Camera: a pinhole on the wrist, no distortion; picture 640 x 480 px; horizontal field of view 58.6 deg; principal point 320.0 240.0 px. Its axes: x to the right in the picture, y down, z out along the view. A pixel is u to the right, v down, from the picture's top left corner.
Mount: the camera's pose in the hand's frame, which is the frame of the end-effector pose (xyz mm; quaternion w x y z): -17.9 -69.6 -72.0 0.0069 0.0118 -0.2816 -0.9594
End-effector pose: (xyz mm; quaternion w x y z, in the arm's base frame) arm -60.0 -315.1 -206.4 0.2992 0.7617 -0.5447 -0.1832
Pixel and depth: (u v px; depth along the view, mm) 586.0 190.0 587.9
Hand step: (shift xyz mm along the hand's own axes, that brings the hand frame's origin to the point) -308.0 285.9 389.5
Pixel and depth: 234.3 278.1 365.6
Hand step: 27.5 108.4 249.7
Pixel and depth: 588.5 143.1 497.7
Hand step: -265.9 265.8 296.5
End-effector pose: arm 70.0 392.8 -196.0 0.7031 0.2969 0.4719 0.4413
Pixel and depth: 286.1 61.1 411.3
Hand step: -5.2 261.6 204.7
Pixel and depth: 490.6 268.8 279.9
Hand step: -108.9 68.0 169.5
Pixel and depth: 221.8 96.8 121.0
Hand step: -0.5 21.7 13.7
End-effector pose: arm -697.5 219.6 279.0 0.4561 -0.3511 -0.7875 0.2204
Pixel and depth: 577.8 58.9 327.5
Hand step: -175.3 191.9 144.5
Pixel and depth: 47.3 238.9 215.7
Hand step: 79.5 49.3 111.1
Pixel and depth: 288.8 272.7 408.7
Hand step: -6.2 131.9 284.9
